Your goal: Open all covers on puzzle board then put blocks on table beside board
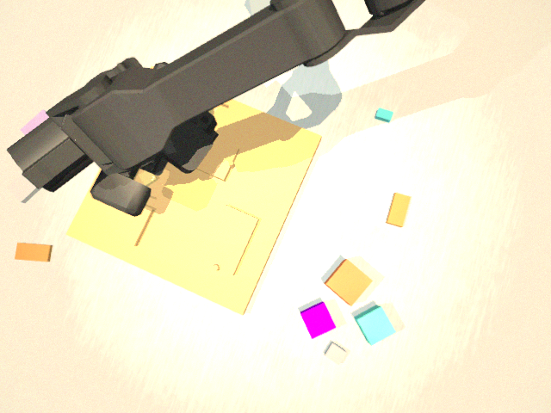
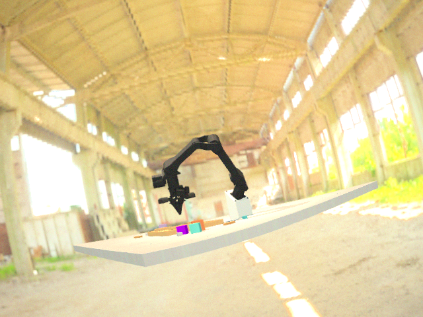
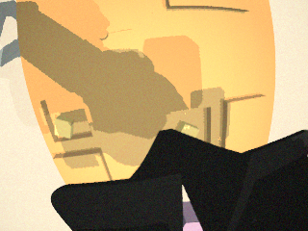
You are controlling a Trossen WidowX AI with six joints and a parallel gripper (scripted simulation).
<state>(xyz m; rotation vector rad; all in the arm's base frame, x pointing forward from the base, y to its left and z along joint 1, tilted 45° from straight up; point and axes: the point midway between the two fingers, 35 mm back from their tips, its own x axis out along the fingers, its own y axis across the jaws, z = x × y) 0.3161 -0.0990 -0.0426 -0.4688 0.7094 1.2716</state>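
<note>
Right now the yellow puzzle board is 60 mm below my gripper tip, 30 mm to the left of it and 10 mm ahead of it. The rest, counted from my gripper tip: orange cube: 280 mm to the left, 120 mm ahead, 60 mm below; then lilac block: 210 mm to the right, 60 mm below, 10 mm behind; then magenta cube: 250 mm to the left, 180 mm ahead, 60 mm below.
</note>
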